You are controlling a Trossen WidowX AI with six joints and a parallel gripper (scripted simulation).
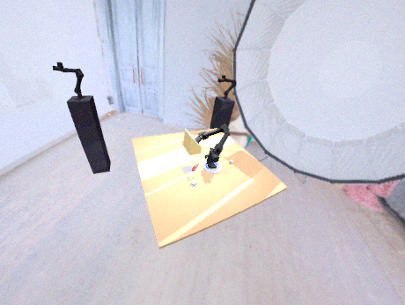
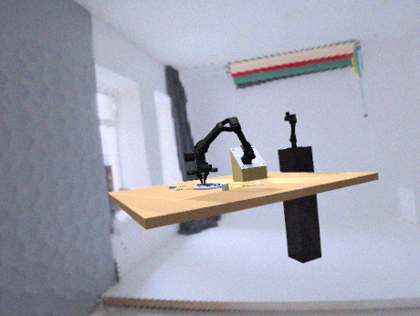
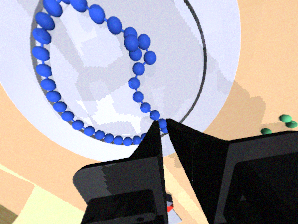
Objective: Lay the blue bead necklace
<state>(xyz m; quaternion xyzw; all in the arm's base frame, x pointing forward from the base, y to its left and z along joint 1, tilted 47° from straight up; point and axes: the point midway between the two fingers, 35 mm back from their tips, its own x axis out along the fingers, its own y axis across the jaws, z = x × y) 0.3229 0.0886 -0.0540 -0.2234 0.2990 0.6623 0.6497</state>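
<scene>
The round bead board lies 50 mm to the left of my gripper tip, 20 mm behind it and 10 mm below it. Also, from my gripper tip: yellow flat piece (210 mm to the left, 150 mm behind, 20 mm below); then pale blue cube (220 mm to the right, 150 mm ahead, 10 mm below); then red-and-grey object (130 mm to the right, 50 mm behind, 10 mm below).
</scene>
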